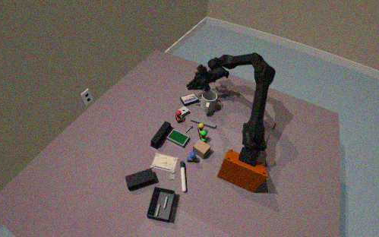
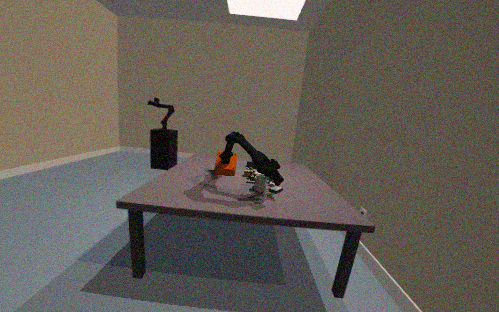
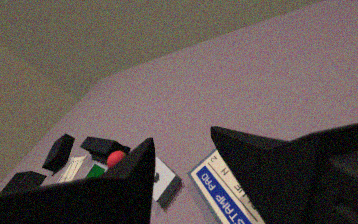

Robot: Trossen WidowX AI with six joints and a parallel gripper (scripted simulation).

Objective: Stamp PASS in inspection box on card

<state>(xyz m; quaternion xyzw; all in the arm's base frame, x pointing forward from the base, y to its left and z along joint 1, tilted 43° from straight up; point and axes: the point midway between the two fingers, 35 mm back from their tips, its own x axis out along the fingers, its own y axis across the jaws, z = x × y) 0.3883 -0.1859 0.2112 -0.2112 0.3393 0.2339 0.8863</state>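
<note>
The green stamp lies 190 mm behind my gripper tip, 180 mm to the left of it and 80 mm below it. The rest, counted from my gripper tip: white mug: 120 mm behind, 10 mm to the right, 70 mm below; then red stamp: 30 mm behind, 140 mm to the left, 80 mm below; then grey plate: 150 mm behind, 90 mm to the left, 100 mm below.
</note>
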